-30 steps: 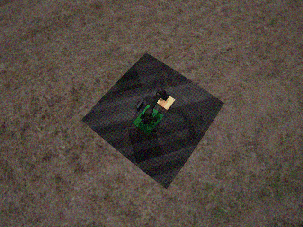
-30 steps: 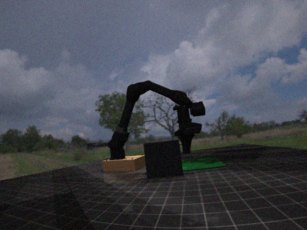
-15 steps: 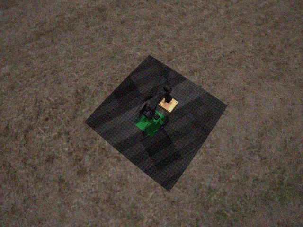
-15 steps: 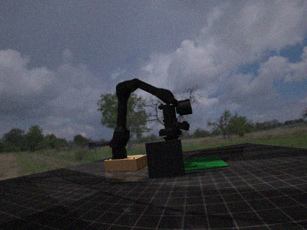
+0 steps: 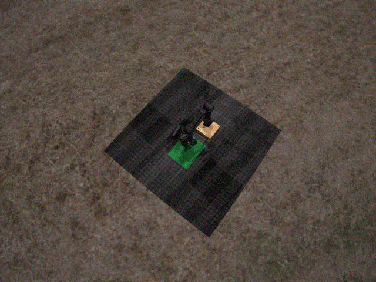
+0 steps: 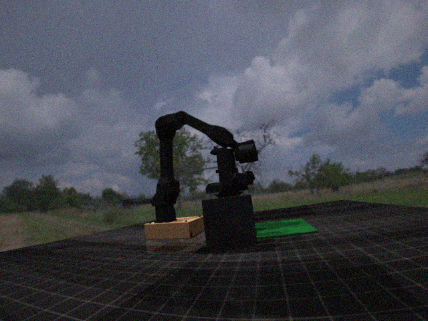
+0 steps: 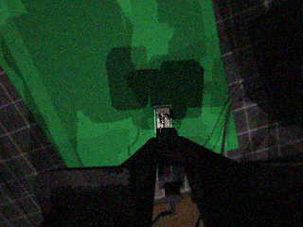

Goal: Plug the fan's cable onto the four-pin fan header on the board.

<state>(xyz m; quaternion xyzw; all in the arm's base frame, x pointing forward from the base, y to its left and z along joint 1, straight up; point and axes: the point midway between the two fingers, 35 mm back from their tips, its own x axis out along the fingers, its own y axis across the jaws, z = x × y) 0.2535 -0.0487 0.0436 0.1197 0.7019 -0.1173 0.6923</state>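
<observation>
My gripper tip is now 6 cm above the pale four-pin fan header. From my gripper tip the other things lie so: black fan plug (1 cm behind, 1 cm above); black fan (1 cm ahead, 13 cm to the right); green board (8 cm ahead, 3 cm to the left, 7 cm below).
</observation>
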